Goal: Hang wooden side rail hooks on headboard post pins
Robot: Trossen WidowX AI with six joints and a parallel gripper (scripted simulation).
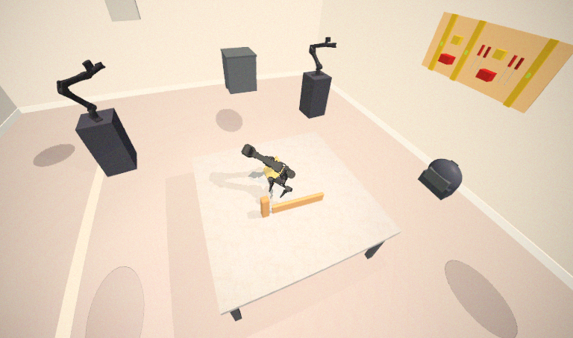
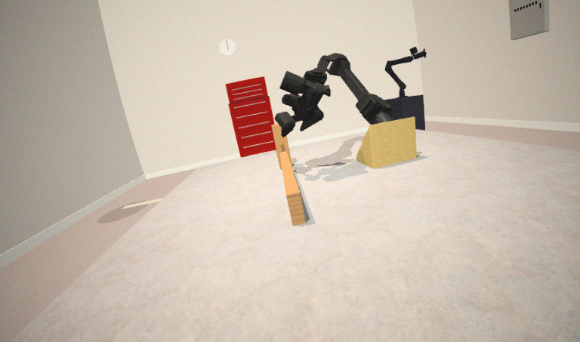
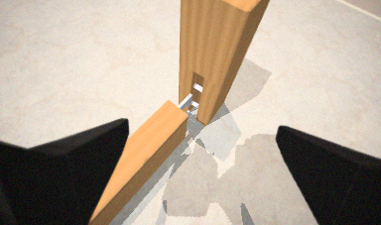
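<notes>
The headboard post lies 9 cm to the right of my gripper tip, 6 cm below it and 3 cm ahead of it.
</notes>
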